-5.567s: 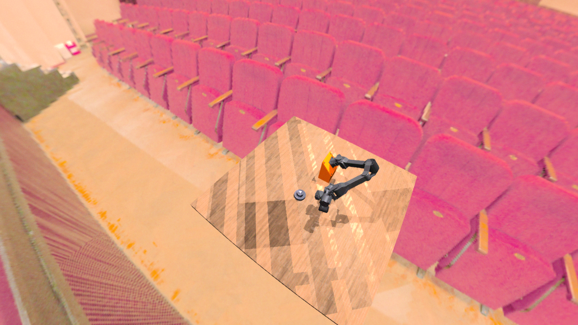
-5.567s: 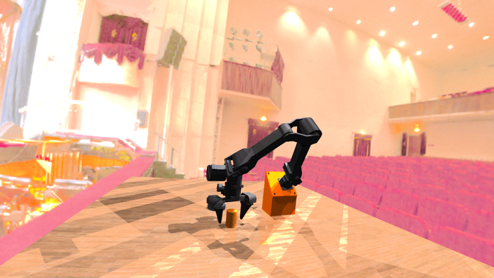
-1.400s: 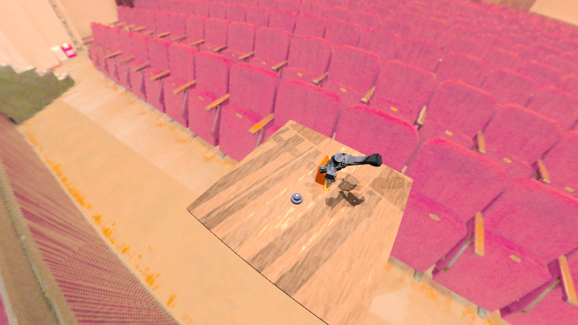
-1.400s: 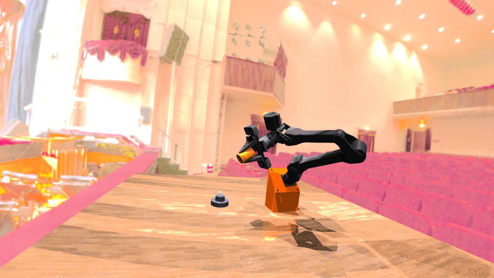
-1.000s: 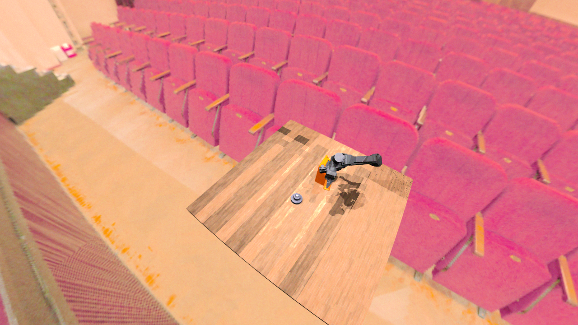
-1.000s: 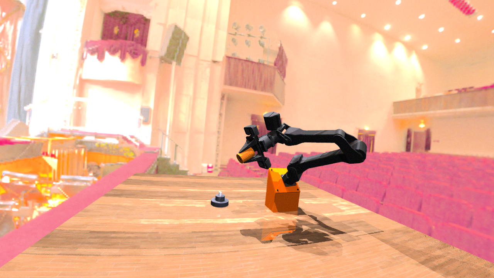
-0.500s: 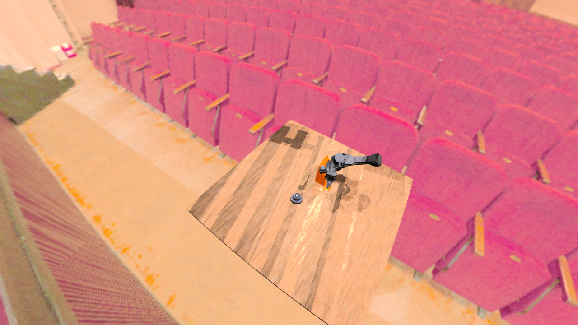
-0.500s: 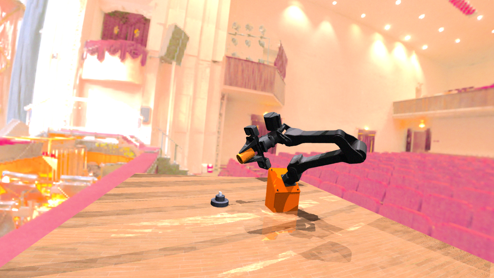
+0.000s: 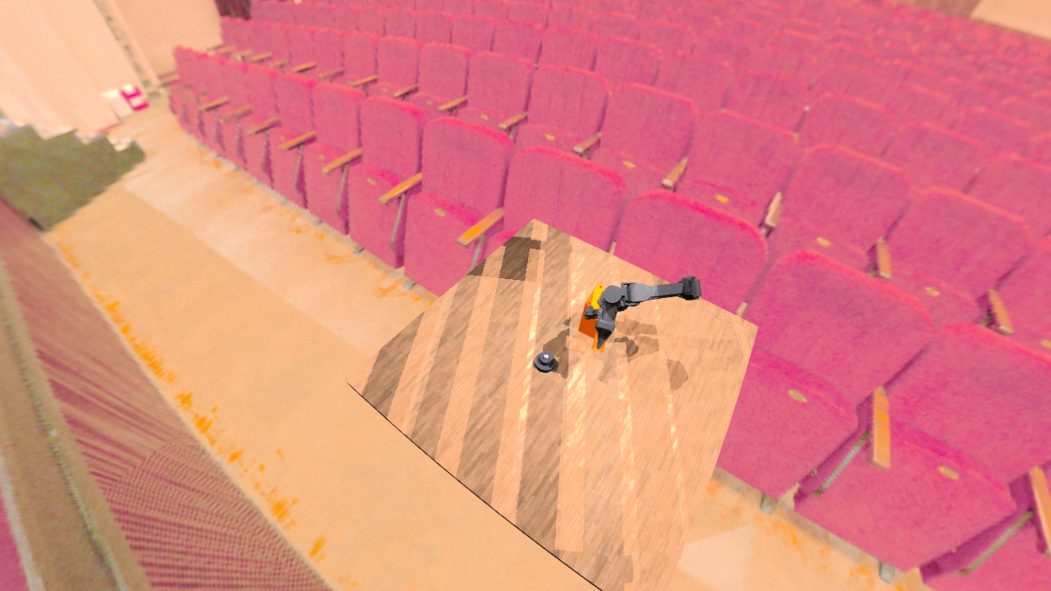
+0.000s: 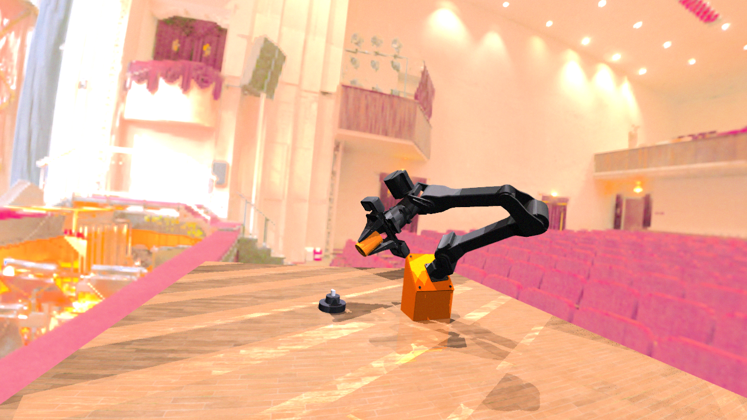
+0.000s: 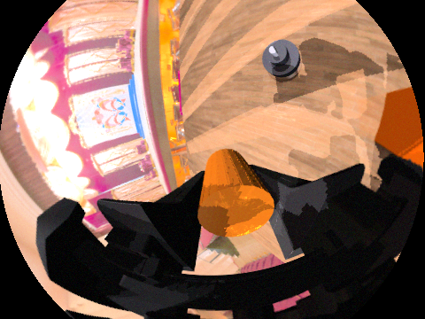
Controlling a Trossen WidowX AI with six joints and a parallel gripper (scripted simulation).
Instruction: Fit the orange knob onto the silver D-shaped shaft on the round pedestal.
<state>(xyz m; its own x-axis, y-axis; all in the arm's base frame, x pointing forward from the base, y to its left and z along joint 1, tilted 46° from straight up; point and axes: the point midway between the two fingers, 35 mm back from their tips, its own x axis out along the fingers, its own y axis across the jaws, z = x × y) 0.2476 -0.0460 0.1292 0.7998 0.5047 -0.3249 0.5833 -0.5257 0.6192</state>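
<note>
My gripper tip is now 30 mm past the orange knob and 20 mm below it. Round my gripper tip: round pedestal: 20 mm ahead, 170 mm to the right, 190 mm below.
</note>
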